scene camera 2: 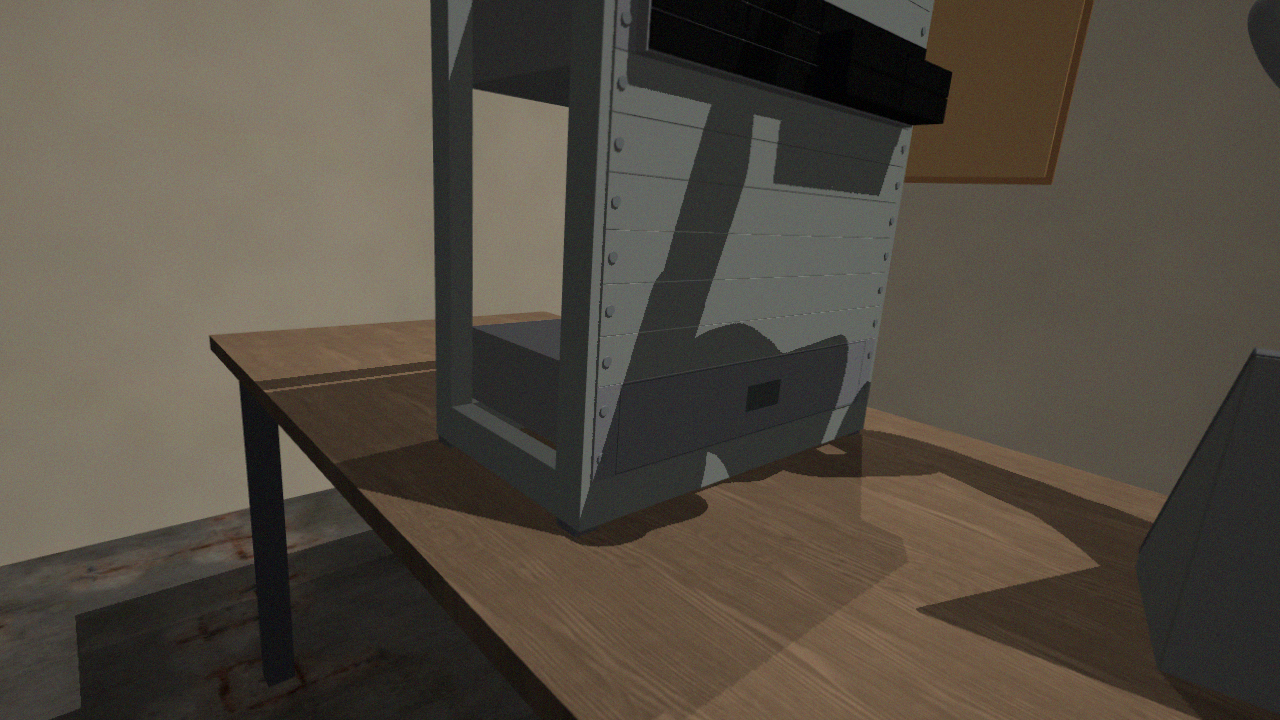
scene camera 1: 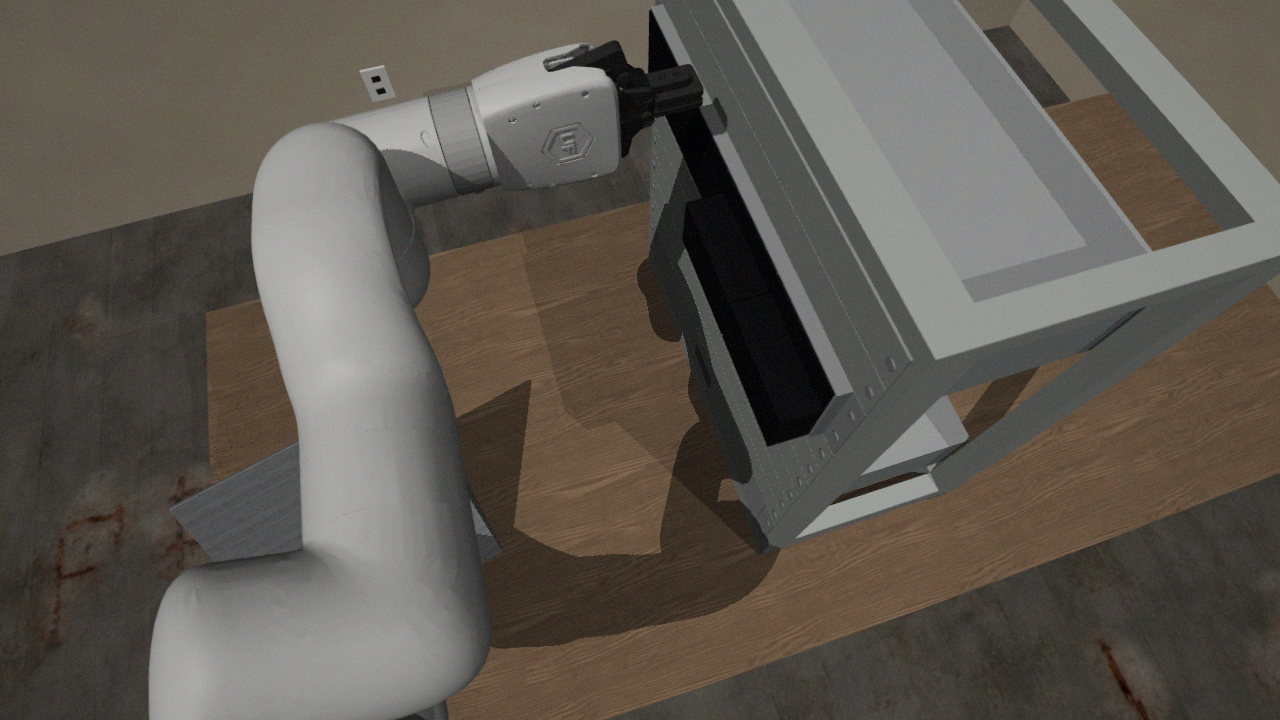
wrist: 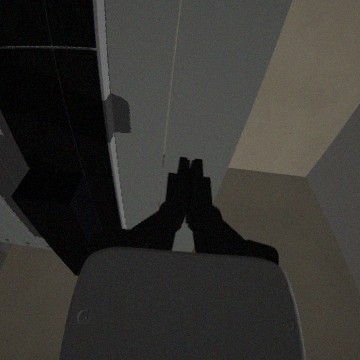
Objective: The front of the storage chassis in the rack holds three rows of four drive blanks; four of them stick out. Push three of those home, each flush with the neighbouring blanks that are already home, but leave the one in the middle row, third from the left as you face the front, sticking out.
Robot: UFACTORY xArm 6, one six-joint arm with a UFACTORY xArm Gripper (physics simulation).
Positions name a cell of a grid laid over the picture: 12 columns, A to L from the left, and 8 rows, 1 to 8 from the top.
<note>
In view: my gripper (scene camera 1: G1) and a grey rack (scene camera 1: I3).
The grey rack shows as well in scene camera 2 (scene camera 2: G4). My gripper is seen too in the wrist view (wrist: G4).
</note>
